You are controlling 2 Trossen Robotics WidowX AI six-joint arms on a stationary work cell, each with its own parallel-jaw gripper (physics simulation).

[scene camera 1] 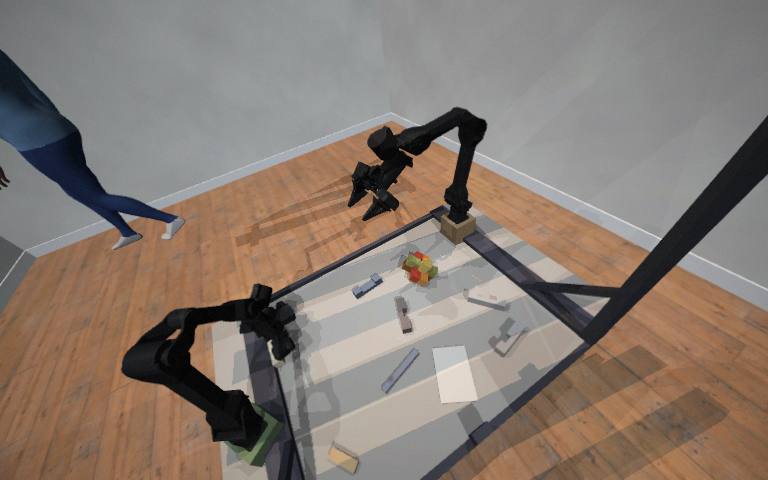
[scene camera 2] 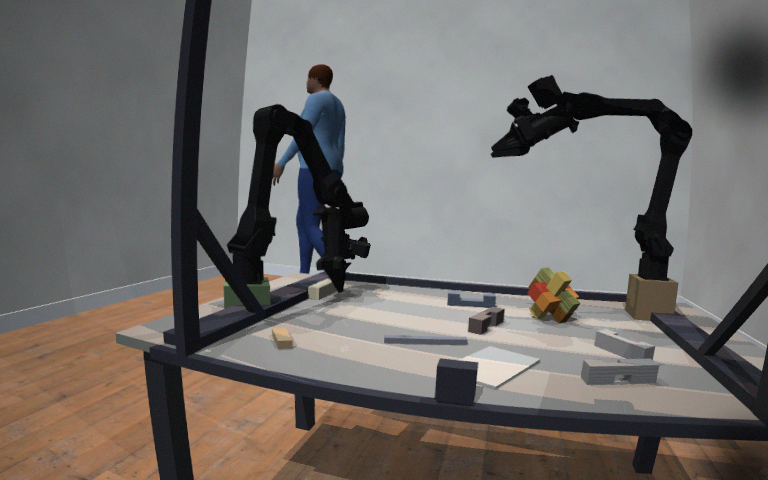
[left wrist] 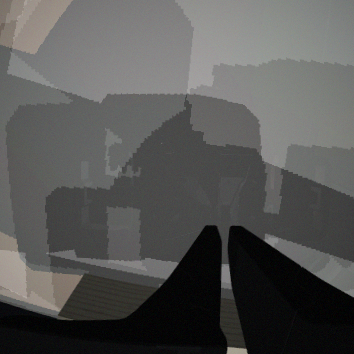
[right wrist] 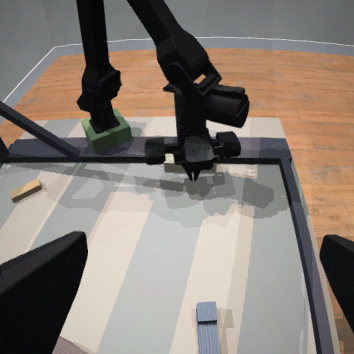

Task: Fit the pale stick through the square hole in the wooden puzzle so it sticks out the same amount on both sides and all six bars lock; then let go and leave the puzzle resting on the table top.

Scene:
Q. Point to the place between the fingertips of my left gripper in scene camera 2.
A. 340, 292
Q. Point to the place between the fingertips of my right gripper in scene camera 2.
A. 491, 152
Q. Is my right gripper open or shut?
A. Open.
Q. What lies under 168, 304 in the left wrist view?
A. My left gripper.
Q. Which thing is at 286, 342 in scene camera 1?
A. My left gripper.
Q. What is my left gripper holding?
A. Nothing.

